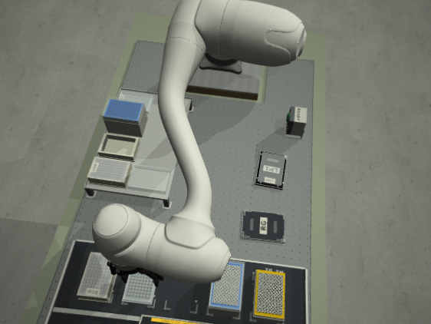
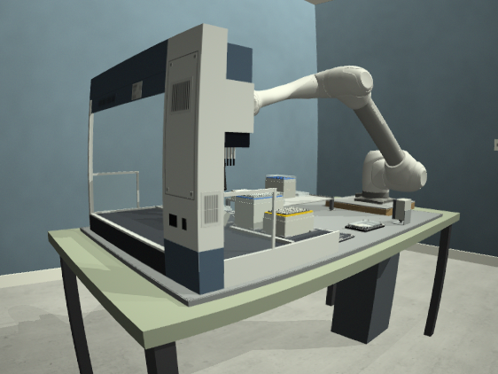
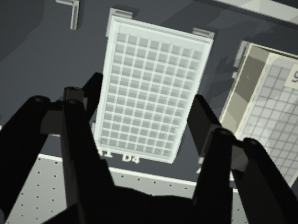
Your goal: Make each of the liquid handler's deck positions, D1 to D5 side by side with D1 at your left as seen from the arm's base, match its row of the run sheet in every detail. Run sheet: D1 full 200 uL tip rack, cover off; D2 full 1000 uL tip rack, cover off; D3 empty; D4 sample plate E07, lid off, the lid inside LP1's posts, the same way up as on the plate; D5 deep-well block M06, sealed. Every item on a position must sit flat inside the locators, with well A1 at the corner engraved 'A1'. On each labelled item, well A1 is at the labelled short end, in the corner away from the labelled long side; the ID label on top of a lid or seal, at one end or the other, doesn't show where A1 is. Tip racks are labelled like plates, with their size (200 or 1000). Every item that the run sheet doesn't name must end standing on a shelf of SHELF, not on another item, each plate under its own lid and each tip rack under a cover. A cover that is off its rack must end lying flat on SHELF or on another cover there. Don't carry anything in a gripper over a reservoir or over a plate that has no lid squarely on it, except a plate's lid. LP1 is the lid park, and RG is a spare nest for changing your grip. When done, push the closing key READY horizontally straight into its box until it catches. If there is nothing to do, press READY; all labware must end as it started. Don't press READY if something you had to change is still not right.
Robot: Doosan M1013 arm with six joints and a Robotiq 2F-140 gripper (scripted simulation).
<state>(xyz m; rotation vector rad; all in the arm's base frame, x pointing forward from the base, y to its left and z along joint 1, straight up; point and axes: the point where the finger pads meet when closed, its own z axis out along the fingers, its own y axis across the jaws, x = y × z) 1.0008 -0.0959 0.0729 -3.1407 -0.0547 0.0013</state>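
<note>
The clear sample plate lies 20 mm below my hand. From my hand the other things lie so: yellow-rimmed tip rack (370 mm to the left, 20 mm behind); then blue-rimmed tip rack (240 mm to the left, 20 mm behind, 20 mm above); then deep-well block M06 (120 mm to the right, 20 mm below, 10 mm ahead).
</note>
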